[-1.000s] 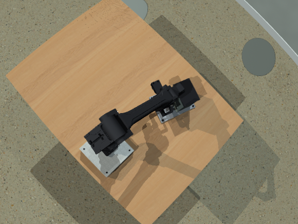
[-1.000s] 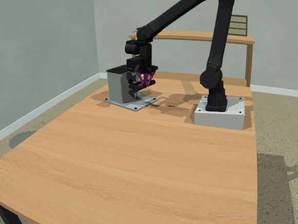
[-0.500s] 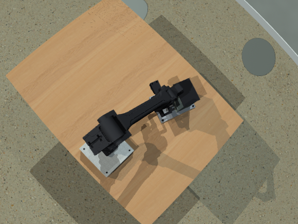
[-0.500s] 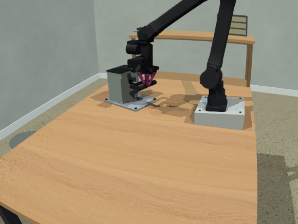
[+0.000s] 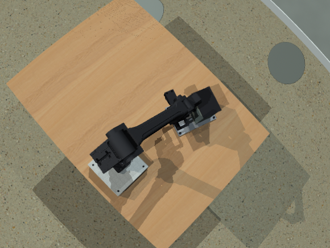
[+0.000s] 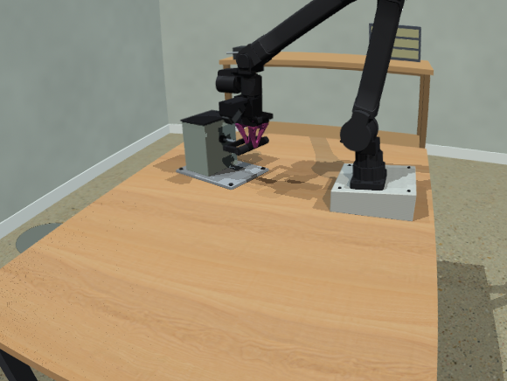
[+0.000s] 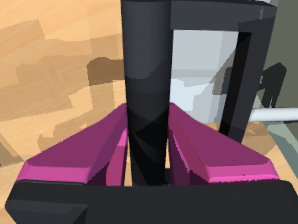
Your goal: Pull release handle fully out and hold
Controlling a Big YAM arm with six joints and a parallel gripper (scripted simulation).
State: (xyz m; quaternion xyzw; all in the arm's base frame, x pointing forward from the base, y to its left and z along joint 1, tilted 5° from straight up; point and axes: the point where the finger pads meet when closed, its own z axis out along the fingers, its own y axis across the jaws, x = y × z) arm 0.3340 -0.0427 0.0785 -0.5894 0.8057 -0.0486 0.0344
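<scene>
My hand is 50 mm short of the release handle grip and 20 mm to the left of it. Also, from my hand: grey baseplate: 120 mm ahead, 110 mm below, 40 mm to the right.
</scene>
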